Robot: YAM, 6 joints.
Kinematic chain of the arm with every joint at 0, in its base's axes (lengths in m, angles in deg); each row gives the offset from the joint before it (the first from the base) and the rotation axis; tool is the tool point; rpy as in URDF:
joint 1: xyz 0 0 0.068 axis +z
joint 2: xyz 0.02 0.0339 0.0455 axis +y
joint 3: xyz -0.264 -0.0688 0 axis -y
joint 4: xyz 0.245 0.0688 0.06 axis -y
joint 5: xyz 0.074 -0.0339 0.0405 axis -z
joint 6: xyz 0.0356 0 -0.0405 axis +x
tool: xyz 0 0 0 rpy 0 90 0
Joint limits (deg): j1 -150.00..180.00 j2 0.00..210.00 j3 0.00..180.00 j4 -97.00..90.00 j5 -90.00..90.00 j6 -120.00..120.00
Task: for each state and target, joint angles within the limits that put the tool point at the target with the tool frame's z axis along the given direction. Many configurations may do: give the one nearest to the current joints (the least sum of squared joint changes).
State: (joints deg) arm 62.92 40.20 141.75 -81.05 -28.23 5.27
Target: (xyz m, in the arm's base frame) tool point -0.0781 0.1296 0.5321 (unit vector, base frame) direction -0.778 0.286 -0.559
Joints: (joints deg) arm 112.88 80.06 132.32 -96.90 -37.28 5.27
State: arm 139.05 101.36 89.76 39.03 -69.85 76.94
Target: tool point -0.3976 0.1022 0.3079 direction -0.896 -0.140 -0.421
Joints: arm 163.66 99.50 81.83 -9.49 -22.73 76.94
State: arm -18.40 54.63 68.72 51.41 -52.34 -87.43
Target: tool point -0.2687 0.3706 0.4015 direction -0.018 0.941 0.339
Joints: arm -51.51 5.15 109.89 50.87 -34.85 -87.43
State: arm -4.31 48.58 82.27 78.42 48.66 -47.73
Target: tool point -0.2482 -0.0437 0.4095 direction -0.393 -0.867 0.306
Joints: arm 3.14 0.12 60.21 85.09 57.60 -47.73
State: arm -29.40 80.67 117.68 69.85 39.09 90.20
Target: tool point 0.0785 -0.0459 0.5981 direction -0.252 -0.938 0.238
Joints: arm -8.14 69.57 95.85 89.83 74.63 90.20
